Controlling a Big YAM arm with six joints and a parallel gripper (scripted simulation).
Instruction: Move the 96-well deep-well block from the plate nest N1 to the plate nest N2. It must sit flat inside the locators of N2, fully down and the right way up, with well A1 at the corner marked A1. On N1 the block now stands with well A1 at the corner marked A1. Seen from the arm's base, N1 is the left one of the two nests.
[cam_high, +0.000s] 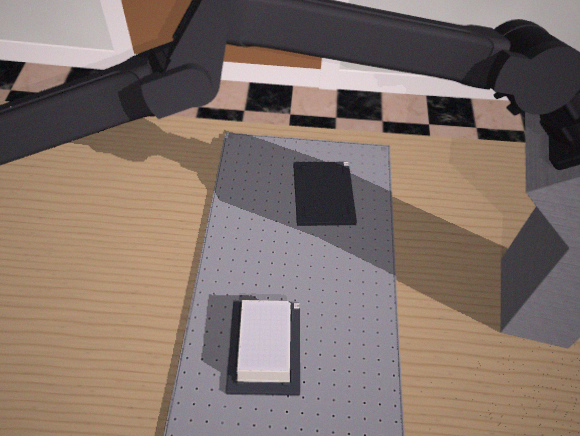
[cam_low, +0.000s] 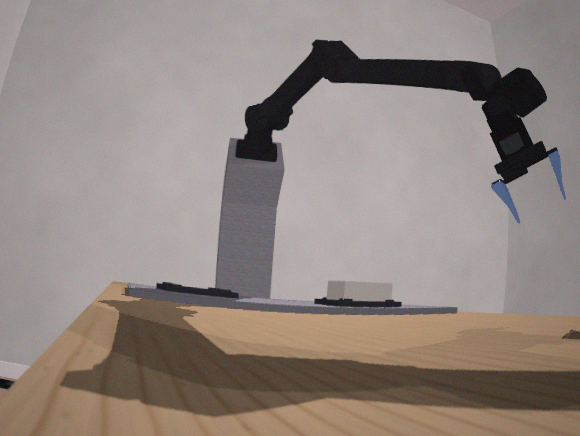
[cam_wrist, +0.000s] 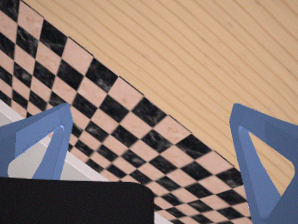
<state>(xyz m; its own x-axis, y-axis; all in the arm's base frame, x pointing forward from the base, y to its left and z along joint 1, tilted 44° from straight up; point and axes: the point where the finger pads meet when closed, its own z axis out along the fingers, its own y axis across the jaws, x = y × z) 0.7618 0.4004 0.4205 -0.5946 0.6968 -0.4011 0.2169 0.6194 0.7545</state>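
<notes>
My hand is 470 mm past the white deep-well block, 180 mm to the left of it and 140 mm above it. Also, from my hand: dark plate nest N2: 540 mm to the right, 490 mm behind, 170 mm below; dark plate nest N1: 470 mm behind, 180 mm to the right, 170 mm below.
</notes>
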